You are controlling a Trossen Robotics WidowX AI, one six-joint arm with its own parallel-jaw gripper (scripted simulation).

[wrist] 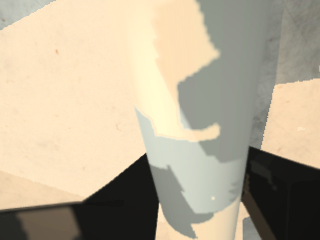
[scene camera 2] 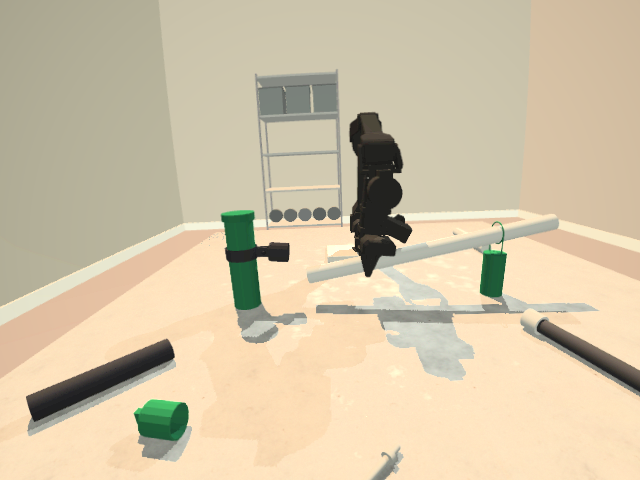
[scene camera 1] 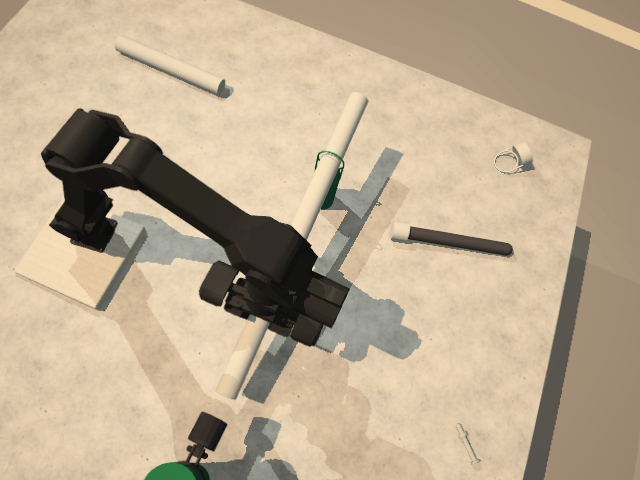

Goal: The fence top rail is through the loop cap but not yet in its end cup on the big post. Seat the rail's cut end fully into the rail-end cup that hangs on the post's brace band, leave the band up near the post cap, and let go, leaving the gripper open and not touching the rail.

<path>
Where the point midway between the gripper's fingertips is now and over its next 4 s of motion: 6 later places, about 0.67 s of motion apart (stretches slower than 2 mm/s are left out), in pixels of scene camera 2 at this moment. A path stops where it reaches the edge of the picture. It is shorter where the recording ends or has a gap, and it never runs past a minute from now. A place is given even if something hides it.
My gripper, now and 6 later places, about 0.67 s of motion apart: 366, 273; 358, 260; 357, 258; 350, 258; 348, 259; 348, 258; 348, 258
</path>
